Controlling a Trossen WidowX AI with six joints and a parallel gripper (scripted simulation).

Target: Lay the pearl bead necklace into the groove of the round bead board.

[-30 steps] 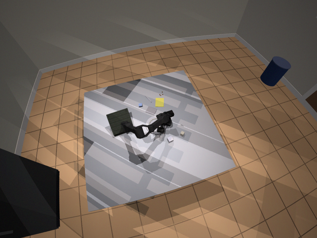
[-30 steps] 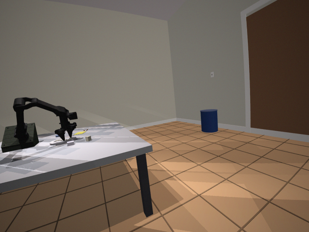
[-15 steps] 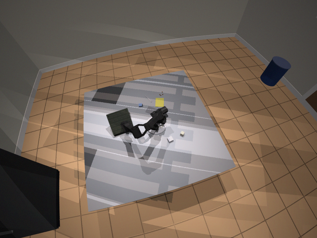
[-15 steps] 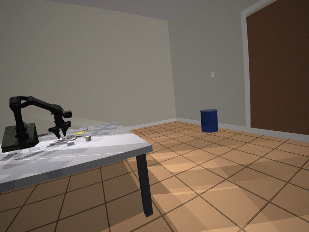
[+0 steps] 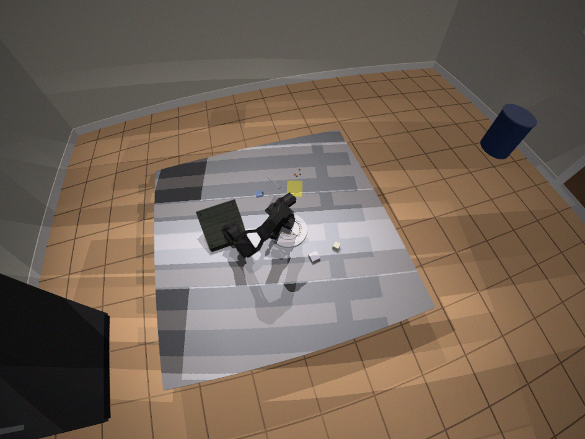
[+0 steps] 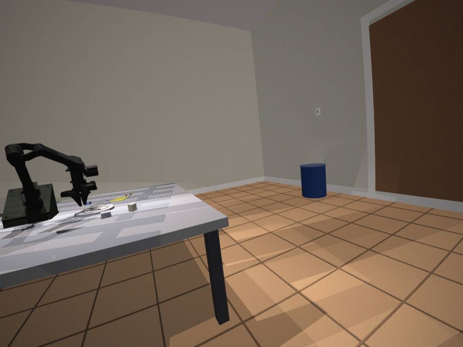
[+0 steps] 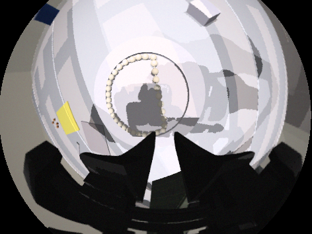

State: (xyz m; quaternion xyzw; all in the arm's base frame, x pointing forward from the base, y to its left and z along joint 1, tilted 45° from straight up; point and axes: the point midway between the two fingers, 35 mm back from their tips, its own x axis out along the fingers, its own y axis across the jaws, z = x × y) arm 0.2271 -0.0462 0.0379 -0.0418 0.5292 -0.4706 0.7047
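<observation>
Now: gripper tip 5 cm short of the round bead board and 3 cm above it. From my gripper tip the other things lie so: grey card (7 cm ahead, 18 cm to the left, 4 cm below); blue block (2 cm behind, 28 cm to the left, 4 cm below); white block (12 cm ahead, 20 cm to the right, 3 cm below).
</observation>
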